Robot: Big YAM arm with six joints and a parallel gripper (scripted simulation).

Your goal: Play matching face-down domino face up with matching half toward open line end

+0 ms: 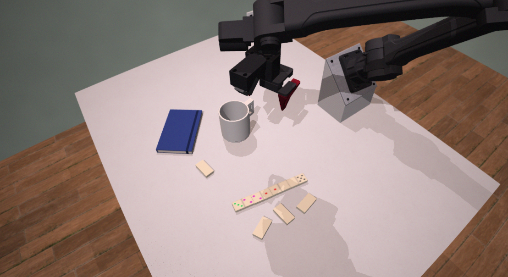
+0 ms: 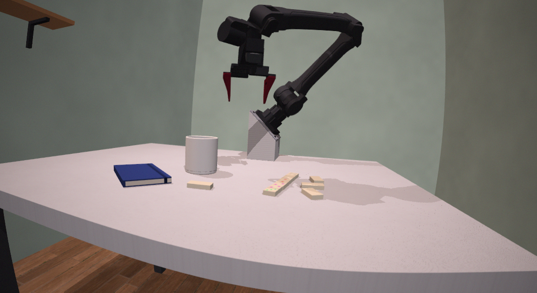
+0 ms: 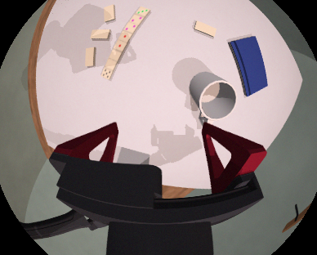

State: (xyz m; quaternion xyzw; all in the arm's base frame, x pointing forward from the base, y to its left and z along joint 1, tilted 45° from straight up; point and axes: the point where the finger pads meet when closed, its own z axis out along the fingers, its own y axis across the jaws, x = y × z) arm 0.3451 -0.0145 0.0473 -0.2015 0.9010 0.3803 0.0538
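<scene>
The domino lies 1 cm ahead of my hand, 20 cm to the left of it and 20 cm below it. From my hand the other things lie so: white mug 4 cm ahead, 11 cm to the right, 16 cm below; then blue notebook 19 cm ahead, 21 cm to the right, 20 cm below.
</scene>
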